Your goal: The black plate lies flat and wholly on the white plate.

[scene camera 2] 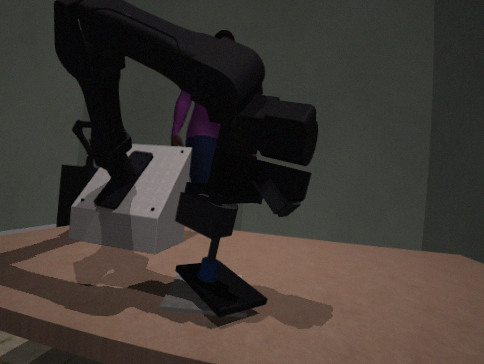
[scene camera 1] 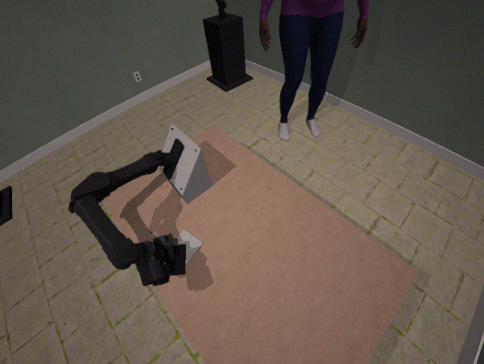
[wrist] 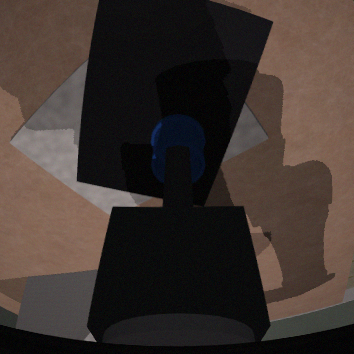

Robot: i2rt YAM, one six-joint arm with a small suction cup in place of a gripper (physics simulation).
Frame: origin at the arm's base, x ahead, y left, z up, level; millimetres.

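Where they show: hand at its tool point: [scene camera 2: 205,283] [wrist: 177,129]; arm's base at its link origin: [scene camera 2: 126,178] [scene camera 1: 173,159].
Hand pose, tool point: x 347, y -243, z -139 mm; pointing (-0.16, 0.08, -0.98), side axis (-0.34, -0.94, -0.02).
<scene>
Each offset is from my tool point to the top centre of the thing. Level surfaces: height alone.
The black plate {2 mm left, 21 mm ahead, 19 mm up} [scene camera 1: 179,261] [scene camera 2: 242,296] [wrist: 132,75] hangs tilted under my blue suction cup, its right and near side lower in the second scene view. My gripper [scene camera 2: 208,270] [wrist: 178,145], the suction cup, is shut on the black plate near one end. The white plate {41 mm left, 11 mm back, 23 mm down} [scene camera 1: 193,242] [scene camera 2: 181,302] [wrist: 52,152] lies flat on the table top, partly hidden under the black plate. The black plate is turned relative to it, and white corners show on both sides in the wrist view. The black plate's low corner reaches past the white plate's near edge; whether they touch, I cannot tell.
The arm's base is mounted on a sloped grey-white block [scene camera 1: 186,162] [scene camera 2: 112,227] [wrist: 55,300] on the table top {29 mm down} [scene camera 1: 300,260] [scene camera 2: 380,295]. Beyond the table stand a person [scene camera 1: 312,55] [scene camera 2: 202,122] and a black pedestal [scene camera 1: 226,47]. The arm's shadow falls across both plates.
</scene>
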